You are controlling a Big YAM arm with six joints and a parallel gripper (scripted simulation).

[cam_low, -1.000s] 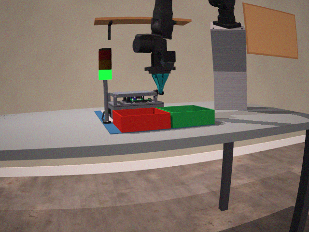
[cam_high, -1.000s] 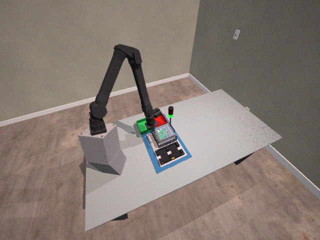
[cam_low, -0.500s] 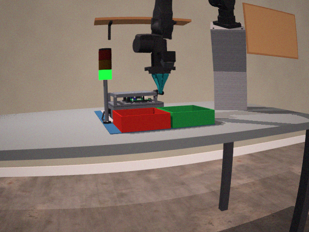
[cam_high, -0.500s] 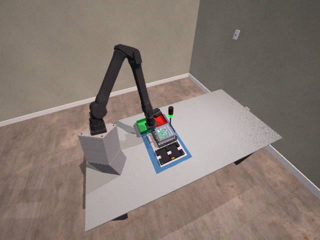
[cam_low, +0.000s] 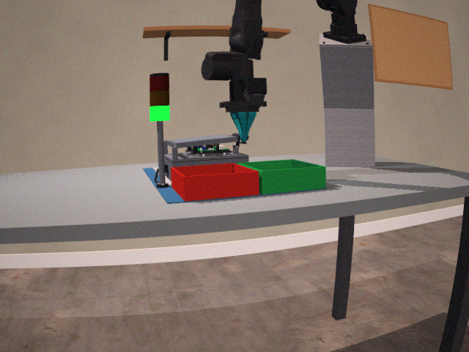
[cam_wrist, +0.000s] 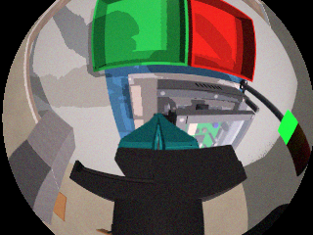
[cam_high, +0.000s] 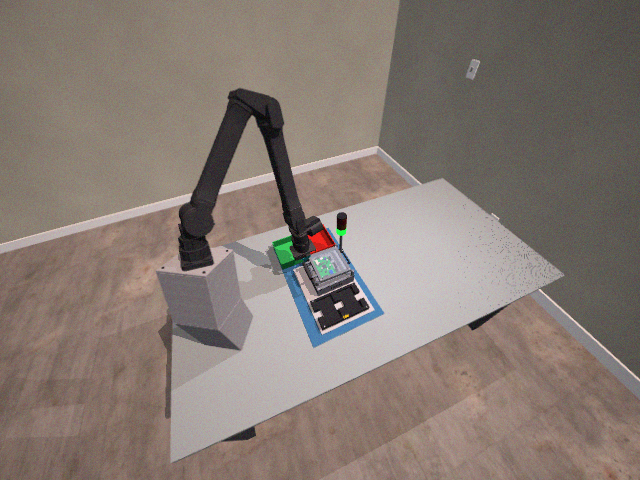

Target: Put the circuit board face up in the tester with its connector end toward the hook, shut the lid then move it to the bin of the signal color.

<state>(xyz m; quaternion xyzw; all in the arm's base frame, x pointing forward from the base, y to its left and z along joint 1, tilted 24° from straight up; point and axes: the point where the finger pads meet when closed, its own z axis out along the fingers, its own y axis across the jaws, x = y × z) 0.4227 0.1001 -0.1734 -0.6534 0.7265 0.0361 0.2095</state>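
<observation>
Now: the latch hook 1 cm below my hand and 1 cm ahead of it. Also, from my hand: tester lid (7 cm to the right, 7 cm ahead); then tester plate (8 cm ahead, 6 cm to the right, 3 cm below); then green circuit board (7 cm ahead, 6 cm to the right, 2 cm below).
</observation>
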